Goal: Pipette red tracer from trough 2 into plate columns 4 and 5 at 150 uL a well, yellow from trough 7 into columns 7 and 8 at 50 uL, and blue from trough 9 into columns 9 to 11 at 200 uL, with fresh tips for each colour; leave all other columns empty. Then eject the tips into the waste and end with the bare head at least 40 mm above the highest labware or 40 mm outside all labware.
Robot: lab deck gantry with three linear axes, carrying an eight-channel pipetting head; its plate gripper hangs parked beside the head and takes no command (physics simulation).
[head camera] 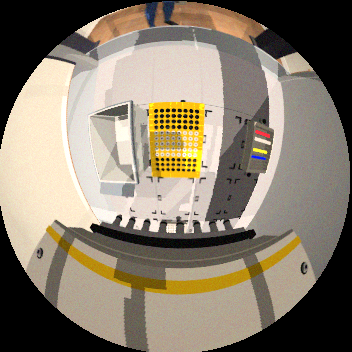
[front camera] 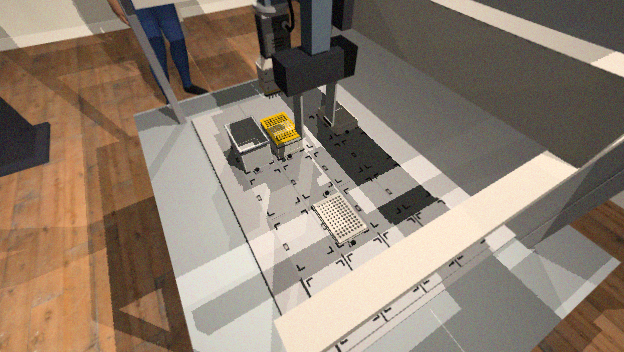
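Note:
The pipetting head (front camera: 267, 77) (head camera: 175, 255) is high at the back, behind the yellow tip rack (front camera: 285, 137) (head camera: 176, 115). Its nozzles show no tips in the head view. The rack has dark holes toward both ends and several rows of pale tips in the middle. The parked plate gripper (front camera: 314, 130) is open and empty, its fingers between rack and trough block. The grey trough block (front camera: 346, 120) (head camera: 250, 145) shows red, white, yellow and blue strips; a finger partly hides it in the front view. The white plate (front camera: 340, 218) stands nearer the front; well contents are unclear.
The open waste bin (front camera: 257, 157) (head camera: 135, 150) stands beside the tip rack, on the side away from the trough block. A cream front beam (front camera: 425, 250) crosses the near side of the deck. A person's legs (front camera: 160, 45) (head camera: 159, 12) show beyond the far edge.

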